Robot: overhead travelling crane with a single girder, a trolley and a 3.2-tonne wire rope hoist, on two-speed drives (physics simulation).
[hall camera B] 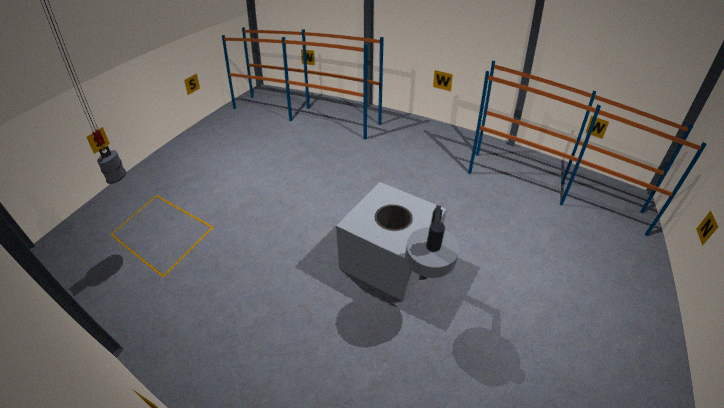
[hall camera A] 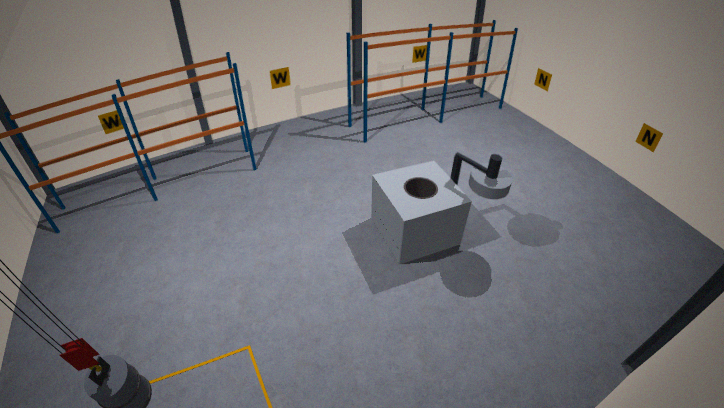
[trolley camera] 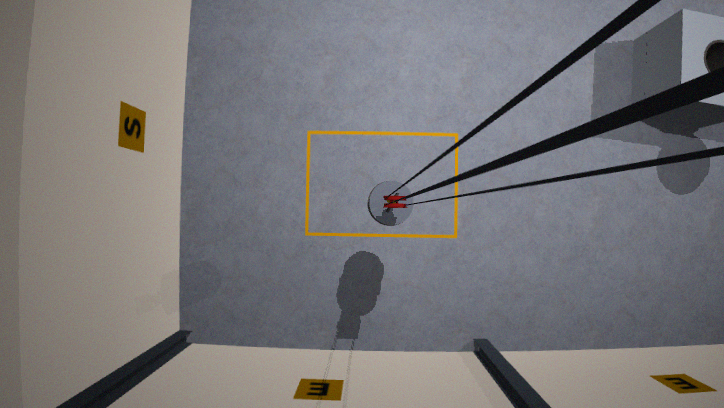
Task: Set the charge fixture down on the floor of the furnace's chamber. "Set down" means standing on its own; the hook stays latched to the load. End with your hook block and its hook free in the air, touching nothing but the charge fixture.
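The charge fixture [hall camera A: 135, 389] [hall camera B: 111, 168] [trolley camera: 377, 203], a grey ribbed cylinder, hangs upright in the air under the red hook block [hall camera A: 79, 353] [hall camera B: 98, 137] [trolley camera: 395, 205]. My hook [hall camera A: 97, 368] [hall camera B: 104, 151] is latched to the dark lug on its top. Its shadow falls on the floor apart from it. The furnace [hall camera A: 433, 235] [hall camera B: 372, 261] [trolley camera: 658, 63] is a pale box standing far from the load. The round dark mouth [hall camera A: 421, 188] [hall camera B: 393, 217] [trolley camera: 716, 56] of its chamber is open on top. The chamber floor cannot be made out.
The furnace's round lid [hall camera A: 489, 188] [hall camera B: 432, 261] is swung aside on a black arm [hall camera A: 473, 161], beside the mouth. A yellow floor outline [hall camera A: 200, 364] [hall camera B: 184, 211] [trolley camera: 354, 133] lies below the load in the trolley view. Two blue and orange racks [hall camera A: 135, 146] [hall camera B: 580, 154] stand along the W wall.
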